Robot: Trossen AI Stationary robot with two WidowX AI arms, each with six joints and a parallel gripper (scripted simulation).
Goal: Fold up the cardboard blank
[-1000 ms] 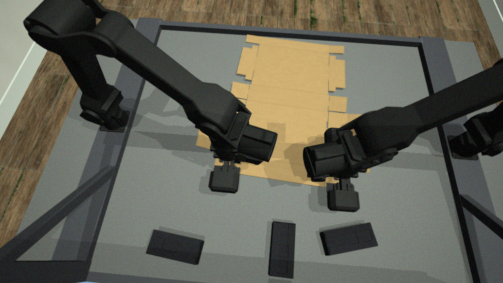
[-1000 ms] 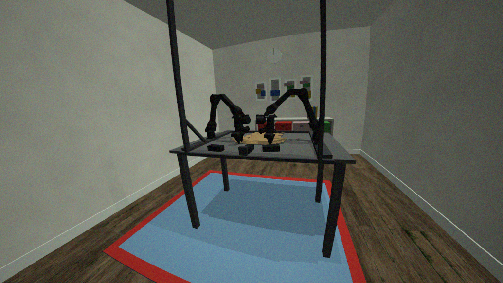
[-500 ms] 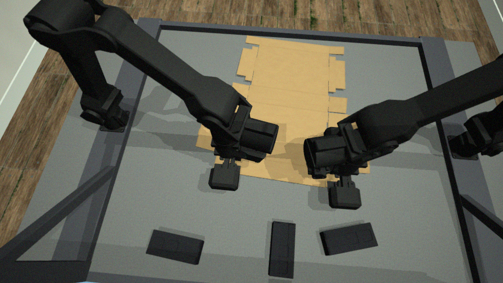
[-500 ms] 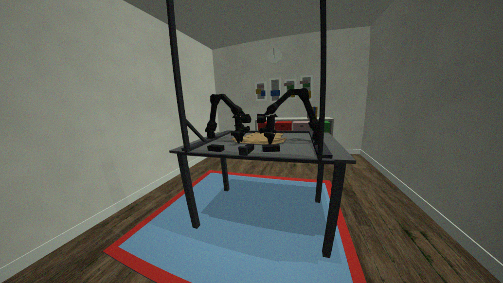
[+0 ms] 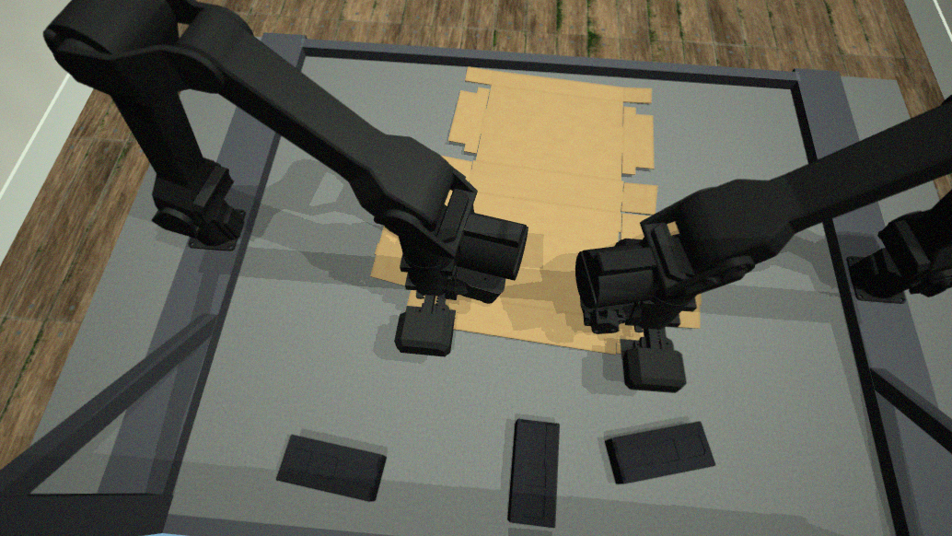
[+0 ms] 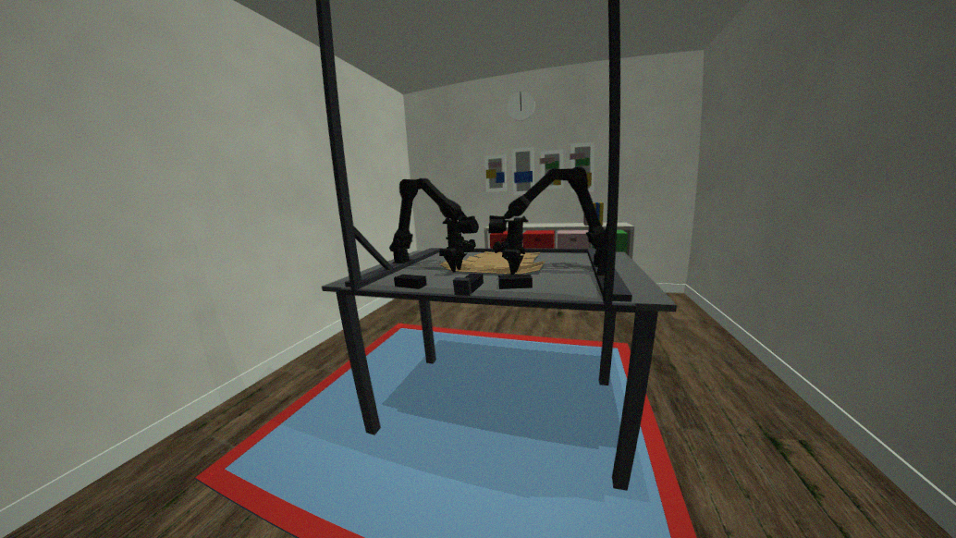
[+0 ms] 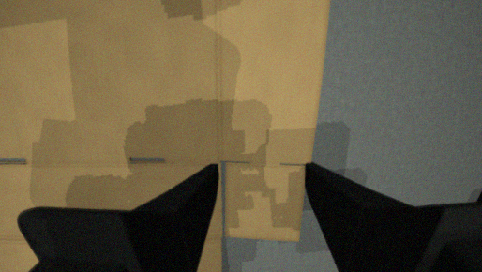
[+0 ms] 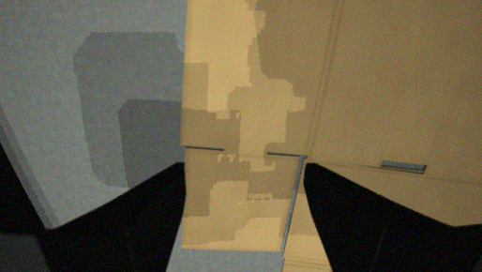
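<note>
Now: left hand 30 mm above the corner flap and 20 mm to the right of it. The rest, counted from my left hand: dark frame rail 450 mm ahead, 130 mm to the right, 30 mm below.
</note>
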